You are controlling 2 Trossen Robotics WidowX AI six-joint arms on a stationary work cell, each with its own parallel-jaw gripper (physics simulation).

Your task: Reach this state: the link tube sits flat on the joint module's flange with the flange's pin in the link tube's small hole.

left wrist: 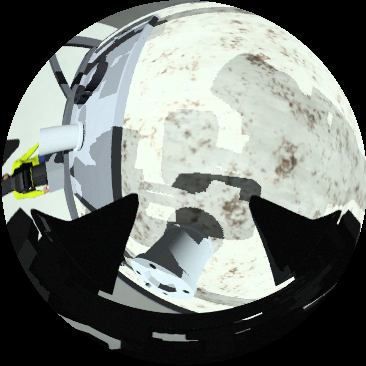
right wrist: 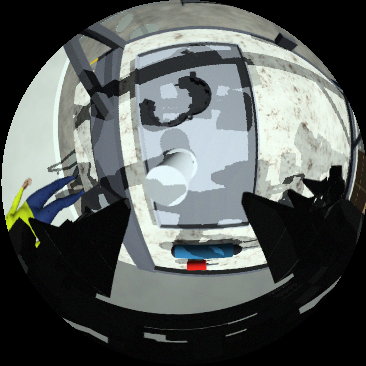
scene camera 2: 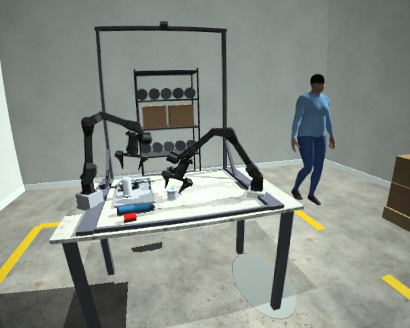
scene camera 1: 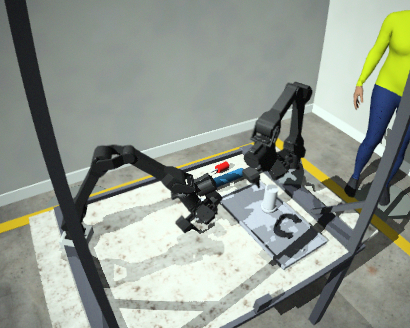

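Pixels of known places: left gripper, fingertip midpoint: (left wrist: 196,200) (right wrist: 295,184); right gripper, fingertip midpoint: (right wrist: 186,201) (scene camera 2: 130,169) (scene camera 1: 268,182); left arm's base at its link origin: (scene camera 2: 257,189); right arm's base at its link origin: (left wrist: 45,171) (scene camera 2: 88,192) (scene camera 1: 291,164).
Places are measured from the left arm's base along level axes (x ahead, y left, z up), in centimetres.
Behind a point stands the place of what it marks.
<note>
The joint module (scene camera 2: 172,194) @(z 0.4, x 42.4, y 23.0 cm) (left wrist: 175,260) @(z 1.3, x 44.9, y 17.9 cm) is a short silver cylinder with a holed round flange on top, upright on the table. The left gripper (scene camera 1: 197,223) (scene camera 2: 176,189) @(z -1.4, x 47.5, y 14.7 cm) (left wrist: 194,200) @(z -1.4, x 47.5, y 14.7 cm) is open and low around the module's place; in the left wrist view the module shows between its fingers, nearer the picture's left finger. The flange's pin cannot be made out. The gripper mostly hides the module in scene camera 1. The link tube (scene camera 1: 270,199) @(z 4.0, x 70.7, y 24.2 cm) (scene camera 2: 126,187) @(z 3.1, x 69.5, y 28.8 cm) (left wrist: 59,139) @(z 2.7, x 68.7, y 25.5 cm) (right wrist: 172,177) @(z 7.6, x 70.8, y 25.3 cm) is white and stands upright, apart from the module. The right gripper (scene camera 2: 131,167) @(z 12.4, x 69.0, y 24.1 cm) (right wrist: 185,198) @(z 12.4, x 69.0, y 24.1 cm) is open and empty, above the tube.
The link tube stands on a grey tray (scene camera 1: 250,220) @(z -3.0, x 63.7, y 19.0 cm) (right wrist: 220,135) @(z -3.1, x 67.8, y 18.1 cm) with a black C-shaped part (right wrist: 202,97) @(z -3.1, x 74.3, y 13.9 cm). A blue cylindrical tool (scene camera 1: 228,176) @(z 0.3, x 53.6, y 41.2 cm) (scene camera 2: 135,208) @(z -0.4, x 52.1, y 43.5 cm) (right wrist: 204,251) @(z -0.1, x 54.4, y 41.1 cm) and a small red-handled tool (scene camera 1: 222,167) @(z -0.7, x 50.6, y 48.6 cm) (scene camera 2: 130,217) @(z -1.0, x 49.2, y 51.2 cm) (right wrist: 196,265) @(z -0.7, x 51.1, y 49.1 cm) lie beside the tray.
</note>
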